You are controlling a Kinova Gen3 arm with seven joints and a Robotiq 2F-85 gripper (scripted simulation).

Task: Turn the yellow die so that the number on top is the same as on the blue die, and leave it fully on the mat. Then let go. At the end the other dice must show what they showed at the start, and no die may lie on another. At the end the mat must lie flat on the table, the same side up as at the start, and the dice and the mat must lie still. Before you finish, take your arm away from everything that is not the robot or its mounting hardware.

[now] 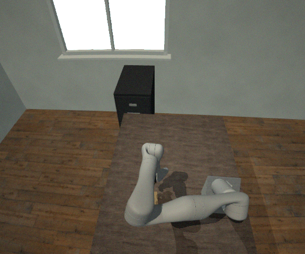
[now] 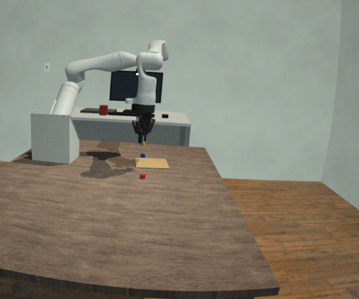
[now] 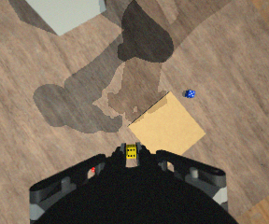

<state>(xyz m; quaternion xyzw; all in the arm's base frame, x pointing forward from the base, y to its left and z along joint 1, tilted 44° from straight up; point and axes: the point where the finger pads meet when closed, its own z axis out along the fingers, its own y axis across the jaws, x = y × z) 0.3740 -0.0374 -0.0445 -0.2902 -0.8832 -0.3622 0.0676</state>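
The tan mat lies 12 cm below my hand, 8 cm to the left of it and 4 cm ahead of it. From my hand the other things lie so: red die (11 cm to the right, 11 cm below, 1 cm ahead); blue die (18 cm to the left, 11 cm below, 1 cm ahead); yellow die (2 cm below).
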